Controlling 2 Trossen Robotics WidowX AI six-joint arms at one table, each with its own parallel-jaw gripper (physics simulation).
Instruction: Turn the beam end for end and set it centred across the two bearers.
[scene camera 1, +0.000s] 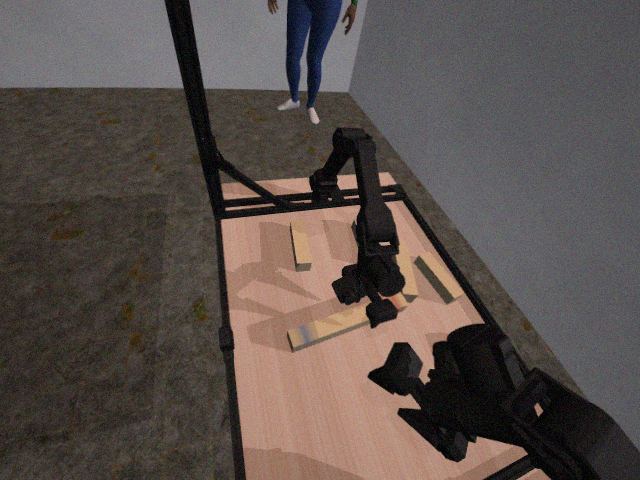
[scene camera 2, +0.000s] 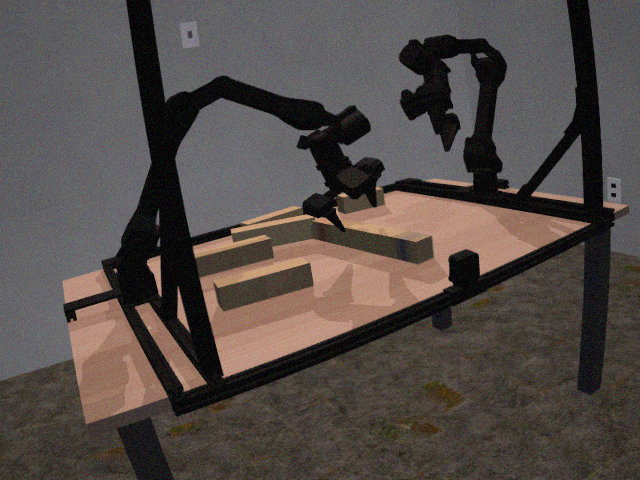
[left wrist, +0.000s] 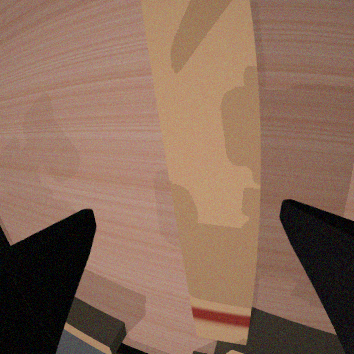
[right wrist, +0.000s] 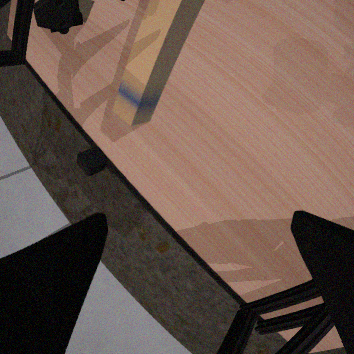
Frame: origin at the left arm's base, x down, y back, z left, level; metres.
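Seen in the pictures: left gripper, fingertip midpoint: (scene camera 1: 364, 314) (scene camera 2: 359, 219) (left wrist: 189, 214); right gripper, fingertip midpoint: (scene camera 1: 383, 393) (scene camera 2: 442, 143) (right wrist: 201, 222); left arm's base, link origin: (scene camera 1: 319, 198) (scene camera 2: 140, 299); right arm's base, link origin: (scene camera 2: 486, 193).
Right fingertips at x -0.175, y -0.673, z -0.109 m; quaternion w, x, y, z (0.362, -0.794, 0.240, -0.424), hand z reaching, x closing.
Offsets run from my right fingertips to a thing's top centre. Level surfaces: height alone.
The beam {dx +0.150, dy +0.193, dz +0.055 m} (scene camera 1: 333, 326) (scene camera 2: 379, 242) (left wrist: 215, 150) (right wrist: 152, 57) is long and pale and lies flat on the table. Its blue-banded end is at the left in scene camera 1; its red-banded end is beside a shorter block. Similar short blocks {dx +0.150, dy +0.465, dz -0.017 m} (scene camera 1: 301, 248) {dx +0.144, dy +0.307, dz +0.277 m} (scene camera 1: 405, 266) (scene camera 2: 263, 284) {dx +0.150, dy +0.441, dz +0.205 m} (scene camera 2: 232, 255) (scene camera 2: 273, 232) lie around; I cannot tell which two are the bearers. My left gripper (scene camera 1: 364, 303) (scene camera 2: 357, 217) (left wrist: 189, 214) is open above the beam near its red end, a finger on each side in the wrist view. My right gripper (scene camera 1: 385, 392) (right wrist: 201, 222) is open and empty, high above the table, away from the beam.
More short blocks (scene camera 1: 438, 277) (scene camera 2: 360, 200) lie near the table's far edge in scene camera 2. Black rails edge the table {dx +0.194 m} (scene camera 1: 289, 413) (scene camera 2: 279, 335), with a small black box (scene camera 2: 463, 268) on one rail. Upright posts (scene camera 1: 193, 98) (scene camera 2: 586, 103) stand at the frame. A person stands beyond the table.
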